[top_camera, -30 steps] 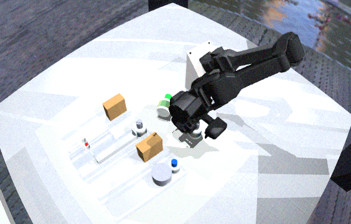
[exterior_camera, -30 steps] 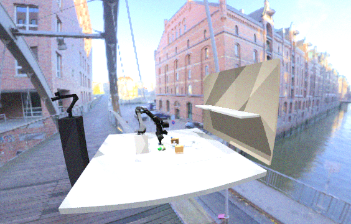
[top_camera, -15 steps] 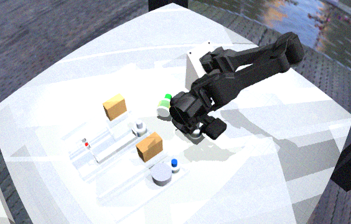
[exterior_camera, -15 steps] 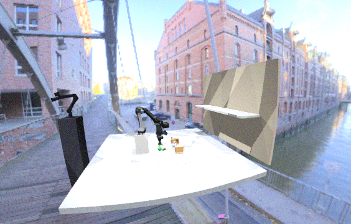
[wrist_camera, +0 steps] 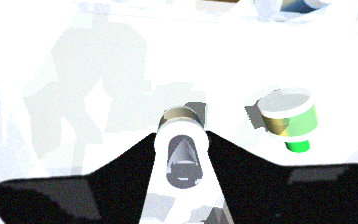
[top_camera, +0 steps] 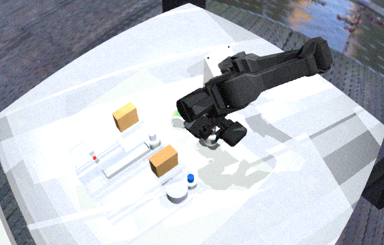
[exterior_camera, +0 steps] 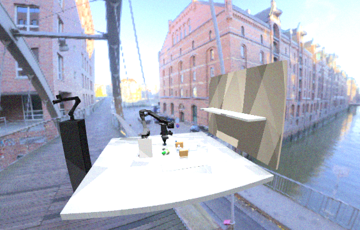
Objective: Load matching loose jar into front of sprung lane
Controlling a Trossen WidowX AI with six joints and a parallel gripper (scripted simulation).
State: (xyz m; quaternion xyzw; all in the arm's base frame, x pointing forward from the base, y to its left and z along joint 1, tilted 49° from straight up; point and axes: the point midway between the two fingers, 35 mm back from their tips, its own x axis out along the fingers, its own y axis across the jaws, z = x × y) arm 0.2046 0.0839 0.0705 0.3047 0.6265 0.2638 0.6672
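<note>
Now: the clear pusher lane 27 cm ahead of my gripper tip, 16 cm to the right of it and 4 cm below it. The rest, counted from my gripper tip: red mark: 30 cm ahead, 18 cm to the right, 1 cm above.
</note>
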